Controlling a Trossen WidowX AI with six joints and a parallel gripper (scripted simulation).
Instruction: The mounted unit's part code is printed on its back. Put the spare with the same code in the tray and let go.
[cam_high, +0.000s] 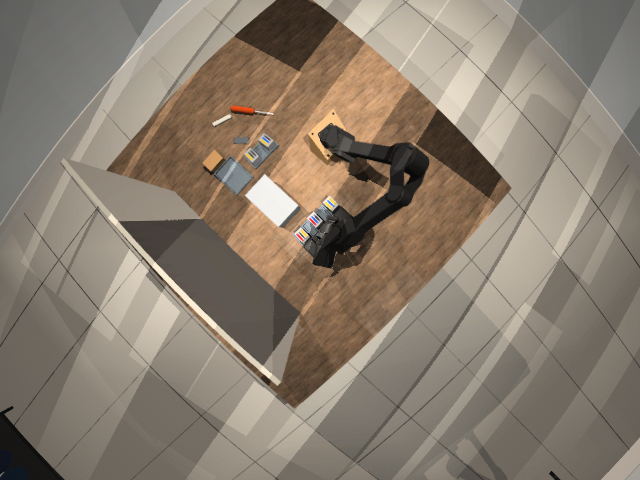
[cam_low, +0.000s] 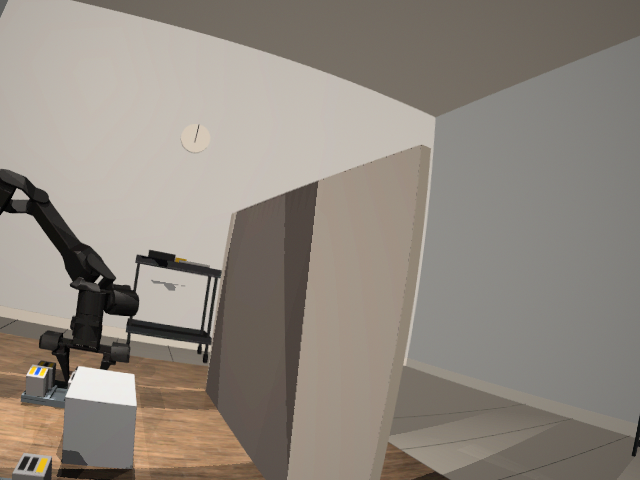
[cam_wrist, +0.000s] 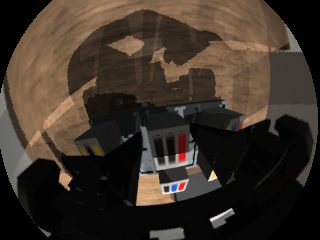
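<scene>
Right now the spare is 20 mm above my gripper tip. From my gripper tip the other things lie so: tall grey panel (320 mm ahead, 200 mm to the right, 210 mm above); blue-grey tray (110 mm ahead, 410 mm to the right, 10 mm below); grey box (70 mm ahead, 200 mm to the right, 30 mm above).
</scene>
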